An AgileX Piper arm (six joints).
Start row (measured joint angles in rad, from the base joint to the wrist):
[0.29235, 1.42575, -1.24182, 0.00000, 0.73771, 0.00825]
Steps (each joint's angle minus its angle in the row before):
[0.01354, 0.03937, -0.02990, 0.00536, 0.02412, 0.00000]
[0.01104, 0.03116, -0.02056, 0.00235, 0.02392, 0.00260]
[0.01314, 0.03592, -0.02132, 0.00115, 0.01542, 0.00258]
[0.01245, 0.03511, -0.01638, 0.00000, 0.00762, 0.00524]
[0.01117, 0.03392, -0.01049, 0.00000, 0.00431, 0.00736]
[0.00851, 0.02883, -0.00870, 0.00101, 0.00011, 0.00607]
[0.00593, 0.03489, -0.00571, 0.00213, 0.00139, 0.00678]
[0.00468, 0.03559, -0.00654, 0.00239, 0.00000, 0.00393]
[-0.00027, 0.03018, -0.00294, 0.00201, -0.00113, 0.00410]
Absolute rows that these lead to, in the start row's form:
[0.30589, 1.46512, -1.27172, 0.00536, 0.76183, 0.00825]
[0.31693, 1.49628, -1.29228, 0.00771, 0.78575, 0.01085]
[0.33007, 1.53220, -1.31360, 0.00886, 0.80117, 0.01343]
[0.34252, 1.56731, -1.32998, 0.00886, 0.80879, 0.01867]
[0.35369, 1.60123, -1.34047, 0.00886, 0.81310, 0.02603]
[0.36220, 1.63006, -1.34917, 0.00987, 0.81321, 0.03210]
[0.36813, 1.66495, -1.35488, 0.01200, 0.81460, 0.03888]
[0.37281, 1.70054, -1.36142, 0.01439, 0.81460, 0.04281]
[0.37254, 1.73072, -1.36436, 0.01640, 0.81347, 0.04691]

